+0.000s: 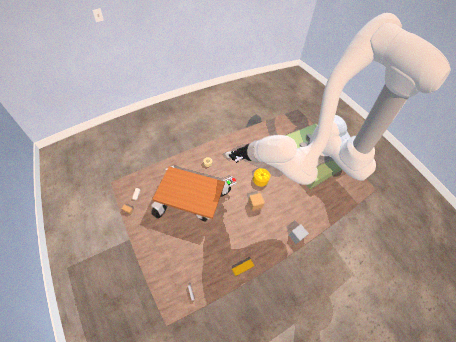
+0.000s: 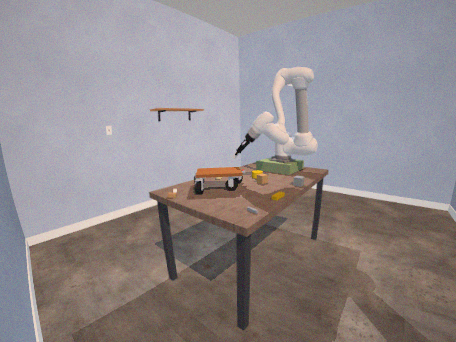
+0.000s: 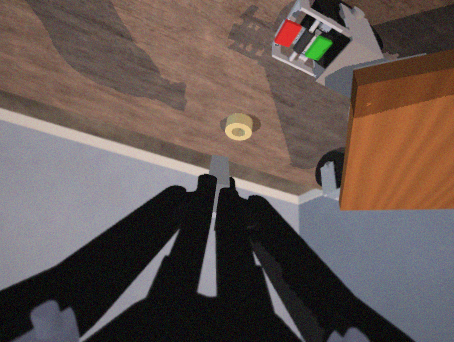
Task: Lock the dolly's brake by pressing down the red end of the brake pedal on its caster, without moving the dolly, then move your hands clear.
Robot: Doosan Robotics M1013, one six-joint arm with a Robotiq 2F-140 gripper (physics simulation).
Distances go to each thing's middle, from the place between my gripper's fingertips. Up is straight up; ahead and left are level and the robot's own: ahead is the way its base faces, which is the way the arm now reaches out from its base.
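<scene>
With the dolly [image 1: 190,192] as my reference, I find my hand 22 cm short of it and 8 cm to the right of it. My hand is also 11 cm above the dolly.
</scene>
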